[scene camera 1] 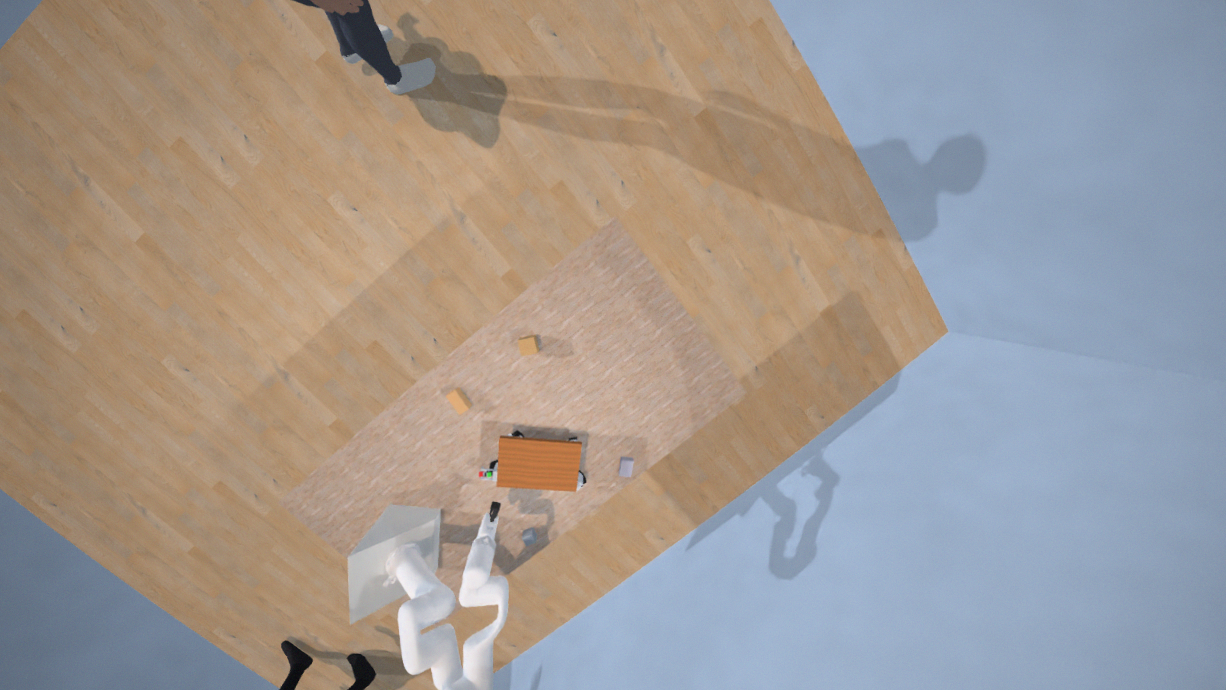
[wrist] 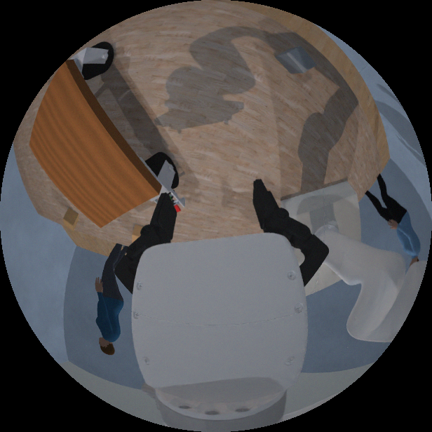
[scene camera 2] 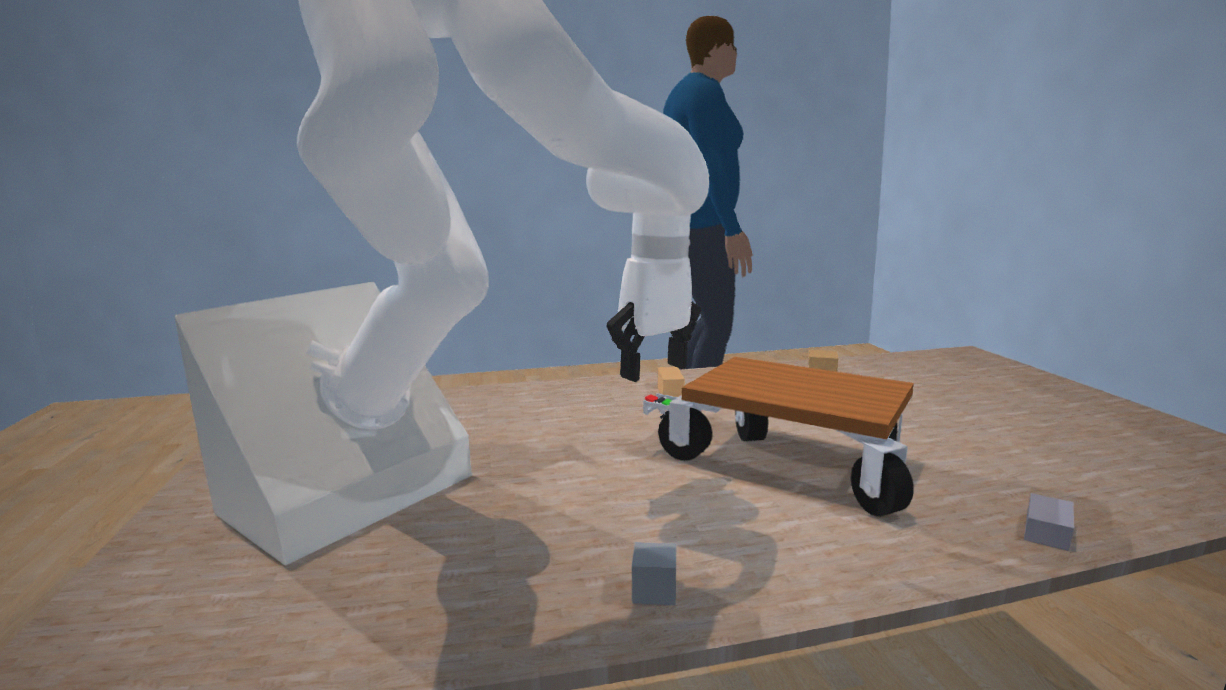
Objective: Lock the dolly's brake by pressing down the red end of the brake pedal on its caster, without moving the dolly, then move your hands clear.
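Frame: origin at the arm's base, x ahead, y left, z up, level; centimetres.
Seen in the pictures: gripper, fingertip midpoint: (scene camera 1: 492, 513) (scene camera 2: 653, 372); arm's base at its link origin: (scene camera 1: 402, 558) (scene camera 2: 365, 390).
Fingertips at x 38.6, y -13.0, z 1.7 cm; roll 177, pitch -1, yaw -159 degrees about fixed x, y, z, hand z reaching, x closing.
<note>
Pixels of each thing's middle, then the offset from my fingertips to it. "*": a spot on its surface instead.
- dolly's orange-brown wooden deck at a spot on its surface: (scene camera 2: 797, 394) * dx +20.7, dy -5.1, dz -4.5 cm
- pedal's red end at a spot on its surface: (scene camera 2: 651, 398) (scene camera 1: 481, 475) * dx +4.5, dy +11.1, dz -8.1 cm
- caster wheel at a spot on its surface: (scene camera 2: 684, 432) * dx +7.1, dy +4.5, dz -11.8 cm
- green part at a spot on its surface: (scene camera 2: 665, 402) (scene camera 1: 488, 476) * dx +5.9, dy +8.8, dz -8.2 cm
- grey block at the middle of its body: (scene camera 2: 654, 573) (scene camera 1: 529, 536) dx -10.2, dy -23.5, dz -14.7 cm
- lilac-grey block at the middle of its body: (scene camera 2: 1049, 520) (scene camera 1: 626, 466) dx +40.3, dy -32.8, dz -15.4 cm
The dolly's orange-brown wooden deck (scene camera 1: 538, 463) (scene camera 2: 797, 394) (wrist: 95, 155) is level on its black-wheeled casters. The pedal's red end (scene camera 1: 481, 474) (scene camera 2: 651, 398) (wrist: 177, 208) sticks out from the caster wheel (scene camera 2: 684, 432) (wrist: 165, 167) at the deck's left corner in scene camera 2. A green part (scene camera 1: 489, 474) (scene camera 2: 665, 402) lies on its deck side. The pedal's tilt is too small to tell. My gripper (scene camera 1: 495, 507) (scene camera 2: 654, 364) (wrist: 211, 195) is open and empty, higher than the pedal and apart from it. In the wrist view, the left finger partly covers the pedal beside its red end.
A grey block (scene camera 1: 528, 535) (scene camera 2: 653, 574) (wrist: 296, 60) and a lilac-grey block (scene camera 1: 626, 467) (scene camera 2: 1050, 521) lie near the platform's edge. Two orange blocks (scene camera 1: 528, 345) (scene camera 1: 458, 401) lie beyond the dolly. A person (scene camera 2: 707, 145) (wrist: 110, 300) stands behind; another (wrist: 406, 240) stands beyond the arm's pedestal (scene camera 2: 240, 445).
</note>
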